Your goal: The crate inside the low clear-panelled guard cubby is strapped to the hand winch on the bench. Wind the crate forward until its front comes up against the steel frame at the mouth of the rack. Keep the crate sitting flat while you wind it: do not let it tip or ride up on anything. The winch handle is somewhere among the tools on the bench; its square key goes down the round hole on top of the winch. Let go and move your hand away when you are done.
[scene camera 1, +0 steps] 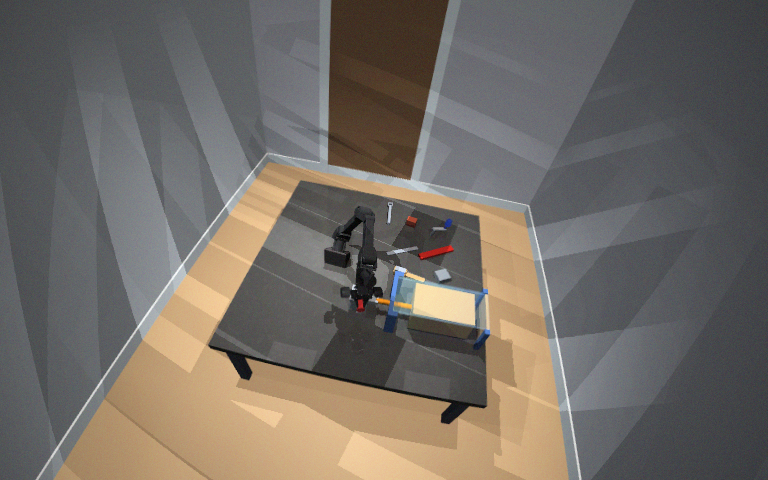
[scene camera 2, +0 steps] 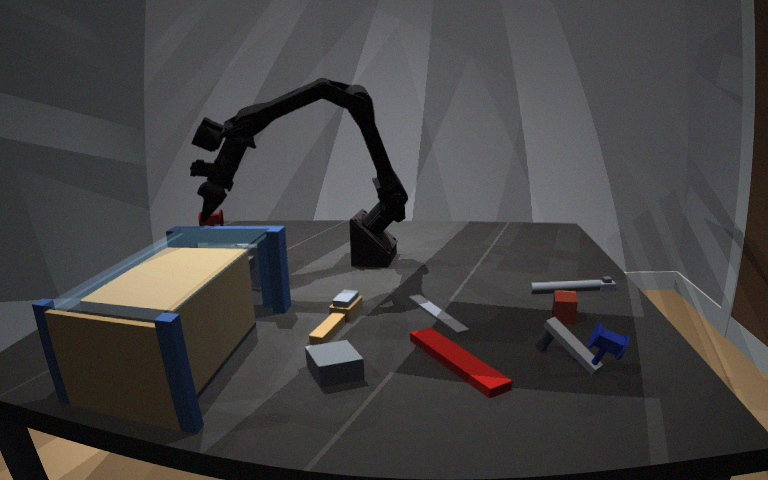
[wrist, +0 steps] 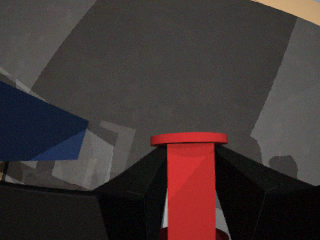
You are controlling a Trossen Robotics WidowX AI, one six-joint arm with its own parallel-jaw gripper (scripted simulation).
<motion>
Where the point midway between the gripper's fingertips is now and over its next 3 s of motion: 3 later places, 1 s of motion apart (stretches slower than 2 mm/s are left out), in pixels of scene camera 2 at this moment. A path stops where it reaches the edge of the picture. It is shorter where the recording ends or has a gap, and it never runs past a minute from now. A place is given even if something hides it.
My gripper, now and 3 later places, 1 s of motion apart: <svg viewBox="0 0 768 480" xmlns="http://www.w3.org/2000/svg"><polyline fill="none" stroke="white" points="203,219 202,221 203,223 210,226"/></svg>
</motion>
